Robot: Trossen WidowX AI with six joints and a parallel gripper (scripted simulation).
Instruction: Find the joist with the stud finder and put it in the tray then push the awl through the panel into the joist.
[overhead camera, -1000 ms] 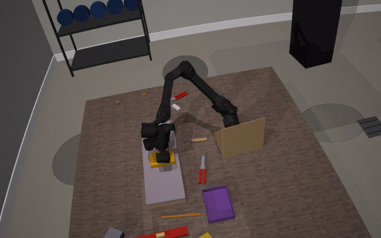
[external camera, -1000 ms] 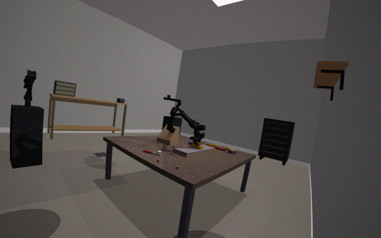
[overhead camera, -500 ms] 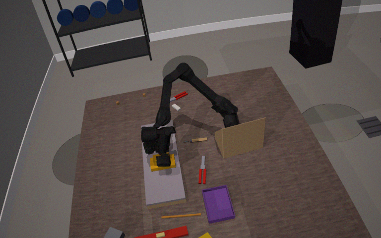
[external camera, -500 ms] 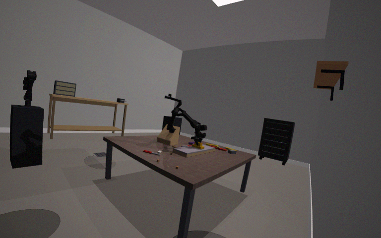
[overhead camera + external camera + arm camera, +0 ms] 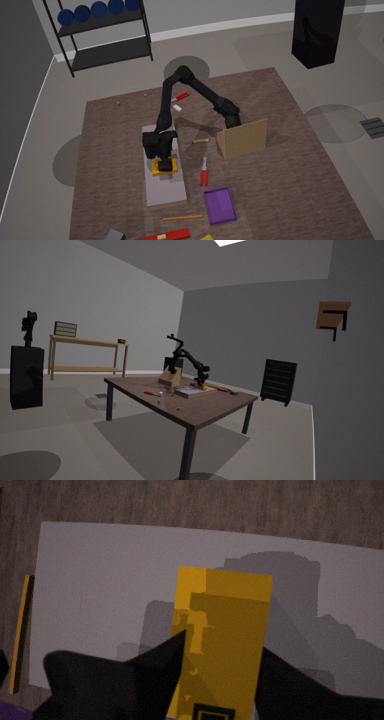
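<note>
Now: the small light 4 cm behind my gripper tip, 1 cm to the left of it and 3 cm above it. Round my gripper tip: pencil: 2 cm behind, 27 cm to the left, 6 cm below; then awl: 20 cm behind, 15 cm to the right, 6 cm below; then yellow stud finder: 2 cm behind, 2 cm above.
</note>
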